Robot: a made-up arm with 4 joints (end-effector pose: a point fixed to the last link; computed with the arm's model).
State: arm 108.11 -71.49 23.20 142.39
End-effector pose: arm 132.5 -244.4 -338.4 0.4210 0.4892 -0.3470 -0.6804
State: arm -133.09 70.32 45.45 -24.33
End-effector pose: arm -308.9 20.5 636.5 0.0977 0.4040 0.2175 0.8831
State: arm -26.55 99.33 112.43 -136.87
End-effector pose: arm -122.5 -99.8 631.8 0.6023 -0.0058 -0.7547 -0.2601
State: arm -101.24 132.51 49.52 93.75
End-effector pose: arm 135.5 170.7 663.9 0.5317 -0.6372 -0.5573 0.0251
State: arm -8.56 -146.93 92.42 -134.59
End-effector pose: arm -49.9 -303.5 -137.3 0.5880 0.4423 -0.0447 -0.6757
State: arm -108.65 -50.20 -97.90 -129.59
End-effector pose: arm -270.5 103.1 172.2 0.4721 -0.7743 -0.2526 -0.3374
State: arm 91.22 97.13 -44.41 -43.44
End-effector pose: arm 3.6 -209.5 367.3 0.4868 0.5467 -0.0499 -0.6795
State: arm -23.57 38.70 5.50 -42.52
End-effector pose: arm 118.4 399.9 466.4 0.9698 -0.0262 -0.0374 0.2395
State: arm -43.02 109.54 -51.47 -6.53
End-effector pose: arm 90.9 145.5 329.5 0.6059 0.5209 0.6012 -0.0083
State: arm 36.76 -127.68 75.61 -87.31
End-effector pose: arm -48.0 -142.2 -284.5 0.0440 0.6484 -0.4383 -0.6209
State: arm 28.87 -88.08 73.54 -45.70
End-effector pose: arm 202.4 110.7 -310.0 0.4436 -0.6596 0.3932 0.4621
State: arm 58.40 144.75 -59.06 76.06
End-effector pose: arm 132.5 -161.2 388.4 0.4633 -0.8475 0.1551 0.2072
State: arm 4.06 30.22 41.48 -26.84
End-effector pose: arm 264.6 438.3 462.3 0.9452 0.0216 -0.1700 0.2778
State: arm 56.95 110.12 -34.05 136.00
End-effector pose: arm 230.6 -228.4 539.7 0.5946 -0.6732 0.4397 0.0021
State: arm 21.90 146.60 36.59 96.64
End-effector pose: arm 72.4 -305.6 575.0 0.4347 -0.7686 0.2837 -0.3739
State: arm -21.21 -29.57 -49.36 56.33
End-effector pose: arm 116.7 265.6 34.3 0.9251 0.2590 -0.2409 -0.1377
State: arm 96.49 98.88 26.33 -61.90
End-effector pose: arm -82.6 -228.6 614.5 0.6433 0.0381 -0.3799 -0.6636
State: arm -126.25 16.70 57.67 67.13
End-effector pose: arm -586.7 -240.5 245.9 0.0945 -0.0813 -0.6149 -0.7787
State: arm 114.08 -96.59 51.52 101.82
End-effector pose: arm -115.7 -81.8 -316.8 0.4311 0.3823 0.1989 -0.7927
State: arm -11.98 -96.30 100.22 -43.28
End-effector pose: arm 9.0 121.5 -323.1 0.1487 -0.6343 0.2778 0.7060
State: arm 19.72 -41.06 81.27 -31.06
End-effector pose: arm 286.5 457.8 -97.5 0.7155 -0.4304 0.1324 0.5341
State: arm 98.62 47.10 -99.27 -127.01
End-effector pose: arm 83.8 -189.9 325.7 0.2940 0.3058 0.8115 -0.4020
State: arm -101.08 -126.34 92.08 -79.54
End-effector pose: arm 121.1 25.3 -278.2 0.6088 0.6507 0.3406 -0.2998
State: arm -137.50 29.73 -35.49 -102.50
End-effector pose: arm -417.1 -25.4 428.8 0.3929 -0.4645 -0.4256 0.6699
